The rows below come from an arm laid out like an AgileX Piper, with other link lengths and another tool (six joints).
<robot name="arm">
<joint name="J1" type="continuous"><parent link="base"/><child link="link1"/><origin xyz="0 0 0.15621"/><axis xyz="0 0 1"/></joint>
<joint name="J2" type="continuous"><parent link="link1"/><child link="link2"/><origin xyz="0 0 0" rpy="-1.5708 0 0"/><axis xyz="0 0 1"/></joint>
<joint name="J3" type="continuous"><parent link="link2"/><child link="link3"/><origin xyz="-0.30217 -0.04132 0"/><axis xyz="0 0 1"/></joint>
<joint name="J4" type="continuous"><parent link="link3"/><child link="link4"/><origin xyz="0.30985 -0.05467 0" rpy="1.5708 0 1.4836"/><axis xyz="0 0 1"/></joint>
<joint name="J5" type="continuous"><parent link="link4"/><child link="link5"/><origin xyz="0 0 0" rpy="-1.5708 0 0"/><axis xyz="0 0 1"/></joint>
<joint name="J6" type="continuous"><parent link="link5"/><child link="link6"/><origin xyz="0 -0.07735 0" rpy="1.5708 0 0"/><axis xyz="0 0 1"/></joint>
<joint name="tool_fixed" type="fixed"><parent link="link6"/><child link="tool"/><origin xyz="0.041 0.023 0.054" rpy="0 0.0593 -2.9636"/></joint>
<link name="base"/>
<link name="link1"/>
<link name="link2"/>
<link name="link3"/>
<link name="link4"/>
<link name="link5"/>
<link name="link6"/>
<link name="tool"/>
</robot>
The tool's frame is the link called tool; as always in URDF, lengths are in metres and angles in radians. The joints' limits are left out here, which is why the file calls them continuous.
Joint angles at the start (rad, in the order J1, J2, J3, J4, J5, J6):
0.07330 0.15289 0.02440 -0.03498 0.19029 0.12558
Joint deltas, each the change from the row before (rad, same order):
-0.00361 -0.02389 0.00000 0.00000 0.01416 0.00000
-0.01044 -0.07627 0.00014 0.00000 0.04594 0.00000
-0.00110 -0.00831 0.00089 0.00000 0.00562 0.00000
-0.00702 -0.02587 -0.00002 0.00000 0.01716 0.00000
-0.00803 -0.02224 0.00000 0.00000 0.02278 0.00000
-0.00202 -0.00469 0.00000 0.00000 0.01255 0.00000
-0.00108 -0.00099 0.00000 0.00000 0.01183 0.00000
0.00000 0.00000 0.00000 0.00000 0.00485 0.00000
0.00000 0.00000 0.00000 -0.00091 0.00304 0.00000
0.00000 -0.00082 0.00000 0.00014 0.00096 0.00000
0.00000 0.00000 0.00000 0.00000 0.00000 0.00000
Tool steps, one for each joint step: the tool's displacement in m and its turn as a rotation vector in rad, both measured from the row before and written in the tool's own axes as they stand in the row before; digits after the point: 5 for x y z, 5 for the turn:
0.00143 0.00022 -0.00156 -0.00129 0.01043 0.00107
0.00411 0.00062 -0.00509 -0.00339 0.03221 0.00304
0.00000 0.00019 -0.00054 -0.00075 0.00207 0.00028
0.00129 0.00071 -0.00168 -0.00492 0.01038 0.00158
0.00016 0.00116 -0.00174 -0.00852 0.00176 0.00155
-0.00091 0.00059 -0.00071 -0.00442 -0.00694 0.00026
-0.00129 0.00056 -0.00055 -0.00429 -0.01006 0.00002
-0.00060 0.00019 -0.00022 -0.00145 -0.00463 -0.00009
-0.00038 0.00019 -0.00013 -0.00113 -0.00281 -0.00093
-0.00002 0.00000 -0.00008 -0.00003 -0.00014 0.00014
0.00000 0.00000 0.00000 0.00000 0.00000 0.00000

